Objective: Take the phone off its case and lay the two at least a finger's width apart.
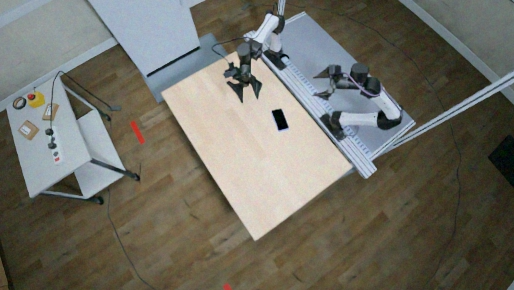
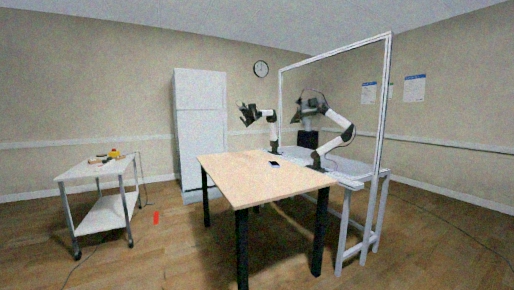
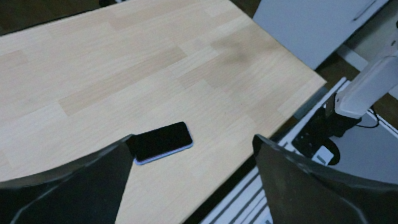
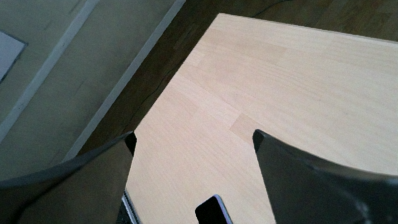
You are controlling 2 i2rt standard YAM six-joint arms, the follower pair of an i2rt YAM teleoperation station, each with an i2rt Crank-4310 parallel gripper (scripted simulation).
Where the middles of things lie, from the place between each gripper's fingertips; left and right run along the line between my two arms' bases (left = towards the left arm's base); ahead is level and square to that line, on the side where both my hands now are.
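The black phone [image 3: 154, 143] is 60 mm to the right of my left hand, 110 mm ahead of it and 340 mm below it.
As for my right gripper, it's 330 mm above the black phone, and it's also 180 mm past the phone and 60 mm to the right of it.
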